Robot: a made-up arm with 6 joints. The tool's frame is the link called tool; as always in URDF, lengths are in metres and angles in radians. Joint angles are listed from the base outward.
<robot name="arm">
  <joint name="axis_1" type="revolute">
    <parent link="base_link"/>
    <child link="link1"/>
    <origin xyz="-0.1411 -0.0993 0.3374" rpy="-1.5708 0 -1.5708"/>
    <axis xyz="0 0 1"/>
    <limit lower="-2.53" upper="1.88"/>
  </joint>
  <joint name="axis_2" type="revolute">
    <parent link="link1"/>
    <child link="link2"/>
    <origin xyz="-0.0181 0.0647 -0.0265" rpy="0 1.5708 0"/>
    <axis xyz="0 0 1"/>
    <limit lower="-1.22" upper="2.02"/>
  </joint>
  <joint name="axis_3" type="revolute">
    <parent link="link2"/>
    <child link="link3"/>
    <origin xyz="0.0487 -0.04 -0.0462" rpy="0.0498 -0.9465 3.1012"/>
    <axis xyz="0 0 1"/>
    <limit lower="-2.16" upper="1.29"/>
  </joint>
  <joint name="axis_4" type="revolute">
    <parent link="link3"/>
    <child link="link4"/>
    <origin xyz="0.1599 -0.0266 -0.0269" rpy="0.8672 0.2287 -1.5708"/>
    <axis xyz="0 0 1"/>
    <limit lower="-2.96" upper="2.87"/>
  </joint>
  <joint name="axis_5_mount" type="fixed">
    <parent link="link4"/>
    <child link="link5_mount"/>
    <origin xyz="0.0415 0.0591 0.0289"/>
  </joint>
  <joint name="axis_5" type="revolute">
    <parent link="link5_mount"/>
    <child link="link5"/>
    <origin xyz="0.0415 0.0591 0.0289" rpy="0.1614 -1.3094 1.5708"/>
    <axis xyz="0 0 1"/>
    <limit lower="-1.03" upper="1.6"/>
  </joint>
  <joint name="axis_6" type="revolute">
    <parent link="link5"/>
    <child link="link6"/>
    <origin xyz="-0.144 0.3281 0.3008" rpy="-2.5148 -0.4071 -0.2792"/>
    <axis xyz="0 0 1"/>
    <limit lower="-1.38" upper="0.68"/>
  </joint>
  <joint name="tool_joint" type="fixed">
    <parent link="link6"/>
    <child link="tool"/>
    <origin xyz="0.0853 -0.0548 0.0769" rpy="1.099 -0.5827 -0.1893"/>
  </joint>
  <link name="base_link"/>
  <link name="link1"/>
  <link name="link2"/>
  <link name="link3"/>
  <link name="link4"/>
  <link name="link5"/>
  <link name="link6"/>
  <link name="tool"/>
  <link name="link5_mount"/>
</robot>
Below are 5 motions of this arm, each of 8 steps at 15 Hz.
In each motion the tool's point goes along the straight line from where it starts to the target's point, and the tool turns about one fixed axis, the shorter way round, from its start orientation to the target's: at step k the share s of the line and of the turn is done. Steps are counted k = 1, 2, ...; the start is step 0. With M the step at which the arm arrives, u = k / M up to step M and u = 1 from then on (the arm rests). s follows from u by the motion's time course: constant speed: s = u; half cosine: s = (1 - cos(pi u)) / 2; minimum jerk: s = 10 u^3 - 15 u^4 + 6 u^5.
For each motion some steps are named. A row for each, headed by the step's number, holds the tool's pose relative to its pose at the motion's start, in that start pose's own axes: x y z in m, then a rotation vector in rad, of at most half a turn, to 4 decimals.
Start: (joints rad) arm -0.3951 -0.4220 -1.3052 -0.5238 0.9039 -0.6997
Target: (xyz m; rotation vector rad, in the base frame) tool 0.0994 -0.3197 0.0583 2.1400 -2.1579 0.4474
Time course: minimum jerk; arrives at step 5
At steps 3, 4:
3: 0.0563 0.0484 0.0274 -0.0263 -0.0469 0.2047
4: 0.0777 0.0669 0.0378 -0.0363 -0.0647 0.2826

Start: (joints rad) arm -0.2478 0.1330 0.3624 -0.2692 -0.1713 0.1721
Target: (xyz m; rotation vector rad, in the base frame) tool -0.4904 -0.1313 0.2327 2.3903 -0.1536 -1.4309
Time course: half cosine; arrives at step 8
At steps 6, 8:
6: 0.2376 0.0965 -0.1241 -0.0426 1.1690 -0.0507
8: 0.2783 0.1131 -0.1454 -0.0499 1.3696 -0.0594

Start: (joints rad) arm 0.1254 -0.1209 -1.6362 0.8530 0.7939 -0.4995
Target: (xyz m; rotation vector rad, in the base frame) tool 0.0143 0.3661 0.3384 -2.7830 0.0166 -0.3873
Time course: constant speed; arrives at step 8
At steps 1, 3, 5, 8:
1: 0.0027 -0.0124 -0.0085 -0.0062 -0.0593 -0.0215
3: 0.0081 -0.0372 -0.0254 -0.0186 -0.1778 -0.0645
5: 0.0134 -0.0621 -0.0424 -0.0310 -0.2963 -0.1074
8: 0.0215 -0.0993 -0.0678 -0.0495 -0.4740 -0.1719

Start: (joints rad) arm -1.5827 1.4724 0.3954 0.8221 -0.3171 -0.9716
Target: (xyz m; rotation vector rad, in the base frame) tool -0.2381 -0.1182 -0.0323 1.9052 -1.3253 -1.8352
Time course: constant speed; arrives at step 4
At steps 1, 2, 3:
1: -0.0176 -0.0053 0.0184 -0.0088 -0.0422 -0.0180
2: -0.0352 -0.0106 0.0367 -0.0177 -0.0844 -0.0359
3: -0.0528 -0.0159 0.0551 -0.0265 -0.1266 -0.0539

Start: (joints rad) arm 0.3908 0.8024 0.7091 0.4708 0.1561 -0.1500
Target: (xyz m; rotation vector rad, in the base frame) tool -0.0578 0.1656 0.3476 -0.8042 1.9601 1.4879
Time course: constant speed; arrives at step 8
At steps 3, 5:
3: 0.0015 -0.0313 -0.0649 0.4012 0.2623 0.1462
5: 0.0024 -0.0522 -0.1082 0.6687 0.4371 0.2436

